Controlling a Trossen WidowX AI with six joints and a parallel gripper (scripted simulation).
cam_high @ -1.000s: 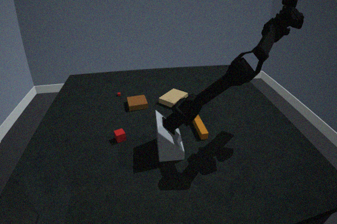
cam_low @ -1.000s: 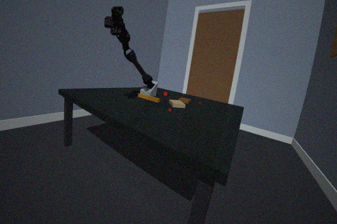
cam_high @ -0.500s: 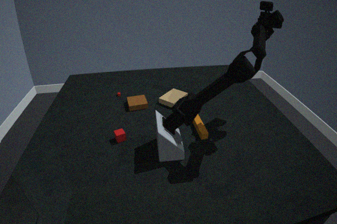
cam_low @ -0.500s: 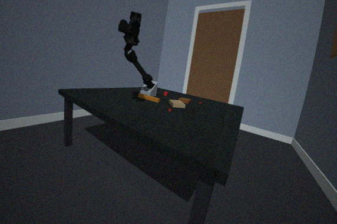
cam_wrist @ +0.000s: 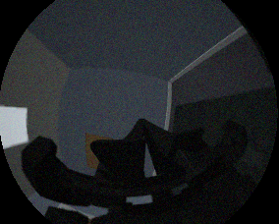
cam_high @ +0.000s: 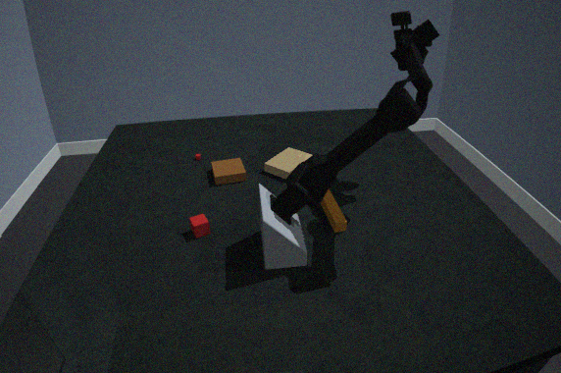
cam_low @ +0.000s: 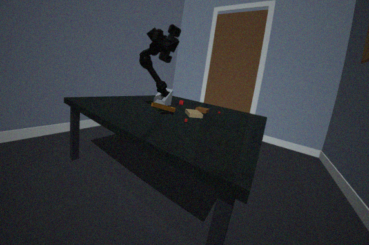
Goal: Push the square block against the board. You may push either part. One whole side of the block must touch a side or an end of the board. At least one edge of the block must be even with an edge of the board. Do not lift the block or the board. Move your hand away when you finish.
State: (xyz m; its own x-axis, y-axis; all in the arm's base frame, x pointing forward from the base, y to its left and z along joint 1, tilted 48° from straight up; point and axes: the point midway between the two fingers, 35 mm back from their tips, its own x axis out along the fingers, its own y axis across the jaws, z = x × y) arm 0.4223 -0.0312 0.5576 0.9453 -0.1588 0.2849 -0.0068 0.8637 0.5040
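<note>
Now: the brown block 600 mm to the left of my gripper tip, 410 mm below it and 150 mm behind it. From my gripper tip the other things lie so: red cube: 650 mm to the left, 430 mm behind, 410 mm below; orange board: 410 mm below, 340 mm behind, 300 mm to the left; tan flat block: 410 mm below, 390 mm to the left, 110 mm behind.
</note>
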